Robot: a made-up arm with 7 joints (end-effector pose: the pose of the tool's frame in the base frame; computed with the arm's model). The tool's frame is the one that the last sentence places. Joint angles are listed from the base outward.
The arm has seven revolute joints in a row. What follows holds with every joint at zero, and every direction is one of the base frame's.
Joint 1 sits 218.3 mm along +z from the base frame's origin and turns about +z.
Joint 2 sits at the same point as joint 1 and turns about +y.
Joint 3 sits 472.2 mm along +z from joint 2 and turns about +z.
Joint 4 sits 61.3 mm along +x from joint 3 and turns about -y.
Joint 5 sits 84.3 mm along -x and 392.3 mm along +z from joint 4 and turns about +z.
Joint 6 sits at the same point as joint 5 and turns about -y.
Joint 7 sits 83.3 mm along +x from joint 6 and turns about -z.
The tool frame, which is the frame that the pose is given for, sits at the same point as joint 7; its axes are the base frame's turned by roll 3.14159, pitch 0 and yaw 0 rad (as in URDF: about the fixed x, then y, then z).
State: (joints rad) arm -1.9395 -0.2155 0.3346 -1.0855 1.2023 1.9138 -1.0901
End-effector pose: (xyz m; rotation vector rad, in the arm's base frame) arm 0.0223 -0.2689 1.0651 1.9871 -0.2205 1.6286
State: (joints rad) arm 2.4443 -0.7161 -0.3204 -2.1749 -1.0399 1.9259 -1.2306
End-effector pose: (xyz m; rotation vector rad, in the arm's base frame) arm -0.0505 0.2188 0.7540 -0.4709 2.3715 0.9738
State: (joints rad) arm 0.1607 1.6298 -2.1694 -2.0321 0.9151 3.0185 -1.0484
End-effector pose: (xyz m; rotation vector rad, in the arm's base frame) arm 0.4843 -0.2872 0.5189 1.0886 -0.2979 -0.2471
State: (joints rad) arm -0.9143 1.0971 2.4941 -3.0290 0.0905 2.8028 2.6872
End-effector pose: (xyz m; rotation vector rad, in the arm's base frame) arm 0.1145 0.1276 0.4395 -2.2757 1.3996 1.3450
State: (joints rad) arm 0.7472 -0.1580 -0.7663 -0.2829 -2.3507 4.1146 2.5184
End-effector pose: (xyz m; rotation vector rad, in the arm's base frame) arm 0.0100 -0.0547 1.0207 -1.2408 -0.7227 -2.5275
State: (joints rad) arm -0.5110 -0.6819 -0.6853 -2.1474 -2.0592 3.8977 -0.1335
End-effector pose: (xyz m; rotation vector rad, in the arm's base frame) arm -0.0616 -0.1884 0.6826 1.2797 1.1181 0.8162
